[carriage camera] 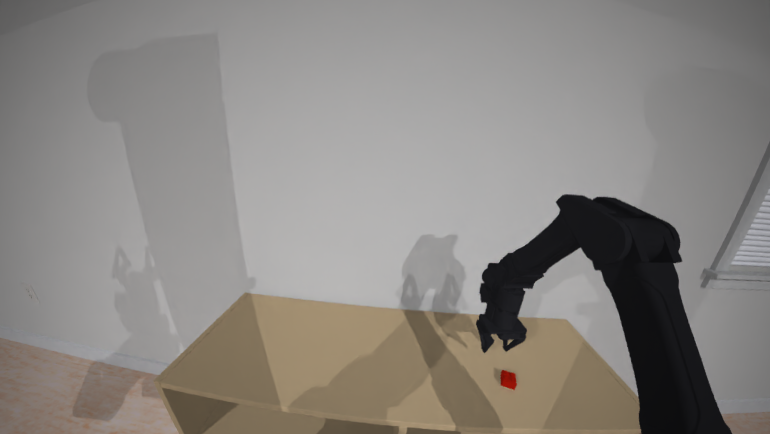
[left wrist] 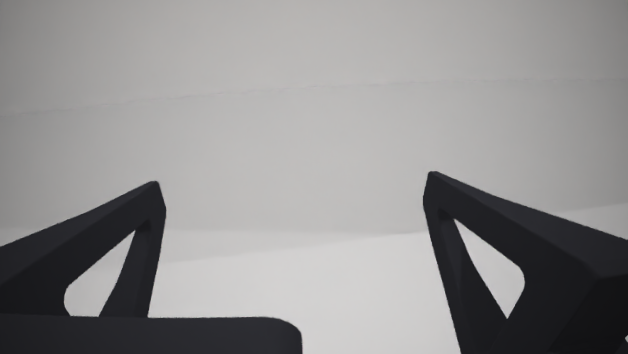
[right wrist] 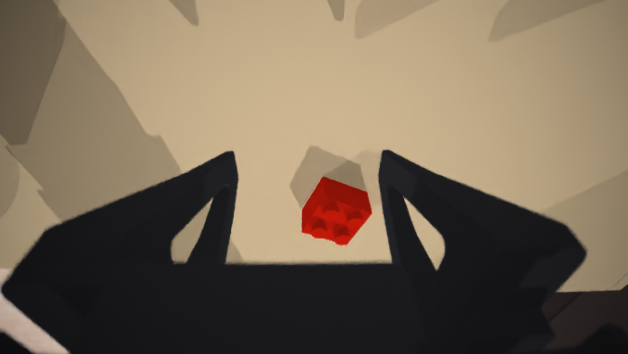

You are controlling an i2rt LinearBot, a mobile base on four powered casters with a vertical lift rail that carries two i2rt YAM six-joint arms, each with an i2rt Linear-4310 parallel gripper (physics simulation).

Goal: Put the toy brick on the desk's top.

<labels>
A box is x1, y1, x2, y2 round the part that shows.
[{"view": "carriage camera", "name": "right gripper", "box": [476, 283, 526, 352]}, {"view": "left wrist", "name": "left gripper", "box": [0, 171, 627, 353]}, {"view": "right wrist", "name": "right gripper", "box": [0, 150, 627, 353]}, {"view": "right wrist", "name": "red toy brick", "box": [302, 177, 371, 244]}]
</labels>
